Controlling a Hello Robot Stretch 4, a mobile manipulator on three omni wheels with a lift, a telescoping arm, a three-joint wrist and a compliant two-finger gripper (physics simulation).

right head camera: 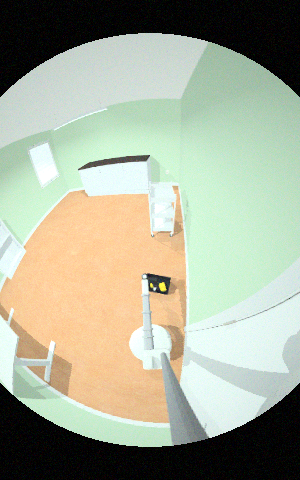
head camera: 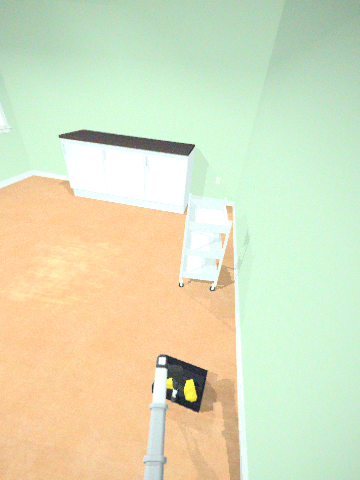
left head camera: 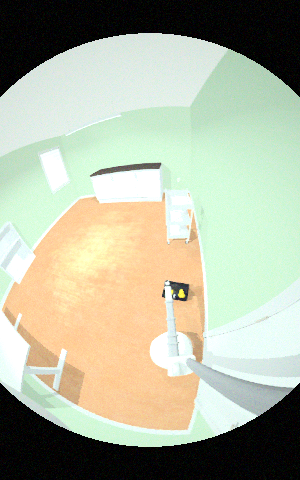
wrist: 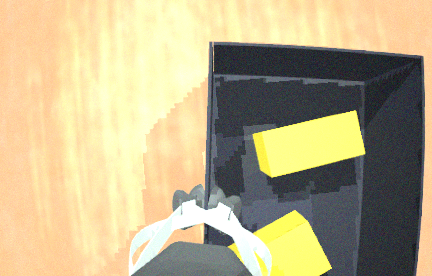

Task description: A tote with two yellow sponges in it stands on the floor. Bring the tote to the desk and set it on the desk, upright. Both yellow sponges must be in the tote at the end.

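Frame: origin at the robot's base, x ahead, y left, z up, level; metres.
Seen in the pictures: gripper, fingertip midpoint: (right head camera: 154,290) (head camera: 174,397) (left head camera: 173,297) (wrist: 206,199).
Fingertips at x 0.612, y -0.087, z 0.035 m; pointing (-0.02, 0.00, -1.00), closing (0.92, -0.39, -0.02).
Pixels of each thing's top centre, then the offset from my fingertips to it. Level surfaces: height alone.
- black tote, top centre: (wrist: 320,219) (head camera: 180,377) (right head camera: 156,281) (left head camera: 175,288) 0.092 m ahead, 0.036 m right, 0.039 m up
- yellow sponge, top centre: (wrist: 279,268) (head camera: 189,389) (right head camera: 162,286) (left head camera: 180,292) 0.052 m ahead, 0.097 m right, 0.013 m down
- white desk, surface height: 0.658 m up
The black tote (head camera: 201,386) (left head camera: 185,286) (right head camera: 163,278) (wrist: 392,175) stands upright, apparently on the floor. One yellow sponge (head camera: 190,391) (left head camera: 181,293) (right head camera: 162,286) (wrist: 310,144) lies across its inside. The other yellow sponge (head camera: 170,383) (wrist: 295,247) lies nearer the gripper, partly covered by it in the wrist view. My gripper (wrist: 206,199) is shut on the tote's left wall in the wrist view, one fingertip outside and one inside. The arm partly hides the tote's left side in the head view. A white desk (left head camera: 11,350) (right head camera: 7,350) shows at the lower left of both side head views.
A white three-tier cart (head camera: 204,254) (left head camera: 178,208) (right head camera: 163,199) stands beyond the tote near the right wall. A white cabinet (head camera: 125,172) (left head camera: 129,186) (right head camera: 117,180) with a dark top is at the back wall. The right wall (head camera: 300,325) runs close to the tote.
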